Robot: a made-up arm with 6 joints. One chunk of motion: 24 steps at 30 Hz.
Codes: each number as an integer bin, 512 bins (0 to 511) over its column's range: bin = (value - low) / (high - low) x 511, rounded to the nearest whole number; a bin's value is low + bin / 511 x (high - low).
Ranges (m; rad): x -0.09..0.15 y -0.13..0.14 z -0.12..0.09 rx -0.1..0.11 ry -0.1..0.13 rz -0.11..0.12
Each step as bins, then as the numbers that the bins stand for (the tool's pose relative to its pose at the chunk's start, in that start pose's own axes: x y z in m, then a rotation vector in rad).
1 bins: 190 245 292 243 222 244
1 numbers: -0.0008 -0.0005 0.0000 -0.0001 -0.0001 -0.0002
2 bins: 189 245 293 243 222 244
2 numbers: -0.0012 -0.0005 0.0004 -0.0001 -0.0001 -0.0002
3 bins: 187 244 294 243 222 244
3 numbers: -0.0022 -0.0011 0.0008 -0.0001 -0.0001 -0.0002
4 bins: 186 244 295 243 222 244
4 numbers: -0.0026 -0.0011 0.0012 -0.0001 -0.0001 -0.0002
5 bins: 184 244 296 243 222 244
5 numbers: -0.0036 -0.0011 0.0016 -0.0001 -0.0001 -0.0002
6 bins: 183 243 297 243 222 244
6 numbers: -0.0041 -0.0016 0.0021 -0.0001 -0.0001 -0.0002
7 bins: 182 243 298 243 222 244
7 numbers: -0.0045 -0.0016 0.0025 -0.0001 -0.0001 -0.0002
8 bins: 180 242 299 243 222 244
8 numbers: -0.0055 -0.0021 0.0029 -0.0001 -0.0001 -0.0002
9 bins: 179 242 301 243 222 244
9 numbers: -0.0059 -0.0021 0.0037 -0.0001 -0.0001 -0.0002
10 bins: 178 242 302 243 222 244
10 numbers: -0.0064 -0.0021 0.0041 -0.0001 -0.0001 -0.0002
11 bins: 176 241 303 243 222 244
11 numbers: -0.0073 -0.0027 0.0045 -0.0001 -0.0001 -0.0002
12 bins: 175 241 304 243 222 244
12 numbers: -0.0078 -0.0027 0.0049 -0.0001 -0.0001 -0.0002
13 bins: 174 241 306 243 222 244
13 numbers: -0.0083 -0.0027 0.0058 -0.0001 -0.0001 -0.0002
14 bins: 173 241 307 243 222 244
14 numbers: -0.0087 -0.0027 0.0062 -0.0001 -0.0001 -0.0002
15 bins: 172 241 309 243 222 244
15 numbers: -0.0092 -0.0027 0.0070 -0.0001 -0.0001 -0.0002
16 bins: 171 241 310 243 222 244
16 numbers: -0.0097 -0.0027 0.0074 -0.0001 -0.0001 -0.0002
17 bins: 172 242 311 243 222 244
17 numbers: -0.0092 -0.0021 0.0078 -0.0001 -0.0001 -0.0002
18 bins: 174 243 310 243 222 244
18 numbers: -0.0083 -0.0016 0.0074 -0.0001 -0.0001 -0.0002
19 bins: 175 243 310 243 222 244
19 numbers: -0.0078 -0.0016 0.0074 -0.0001 -0.0001 -0.0002
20 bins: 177 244 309 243 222 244
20 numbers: -0.0069 -0.0011 0.0070 -0.0001 -0.0001 -0.0002
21 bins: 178 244 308 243 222 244
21 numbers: -0.0064 -0.0011 0.0066 -0.0001 -0.0001 -0.0002
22 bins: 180 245 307 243 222 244
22 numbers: -0.0055 -0.0005 0.0062 -0.0001 -0.0001 -0.0002
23 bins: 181 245 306 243 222 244
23 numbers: -0.0050 -0.0005 0.0058 -0.0001 -0.0001 -0.0002
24 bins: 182 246 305 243 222 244
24 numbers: -0.0045 0.0000 0.0053 -0.0001 -0.0001 -0.0002
